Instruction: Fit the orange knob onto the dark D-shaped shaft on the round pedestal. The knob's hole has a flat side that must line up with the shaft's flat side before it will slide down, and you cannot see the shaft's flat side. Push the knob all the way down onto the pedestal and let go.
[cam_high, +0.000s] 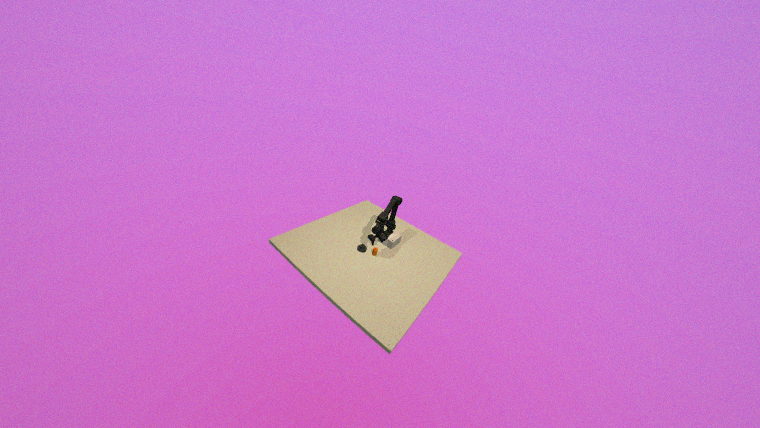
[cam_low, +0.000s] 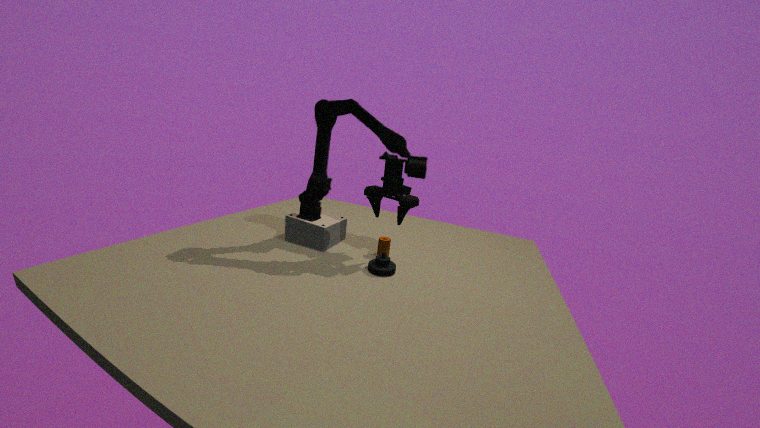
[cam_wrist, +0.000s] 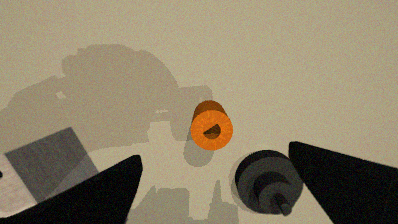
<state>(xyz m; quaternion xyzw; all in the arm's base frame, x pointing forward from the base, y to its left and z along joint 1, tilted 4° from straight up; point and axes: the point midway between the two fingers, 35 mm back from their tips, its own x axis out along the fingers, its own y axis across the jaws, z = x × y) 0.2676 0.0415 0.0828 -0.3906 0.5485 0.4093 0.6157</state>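
The orange knob lies 10 mm to the right of my gripper tip and 90 mm below it. Also, from my gripper tip: round dark pedestal: 30 mm ahead, 120 mm to the right, 90 mm below.
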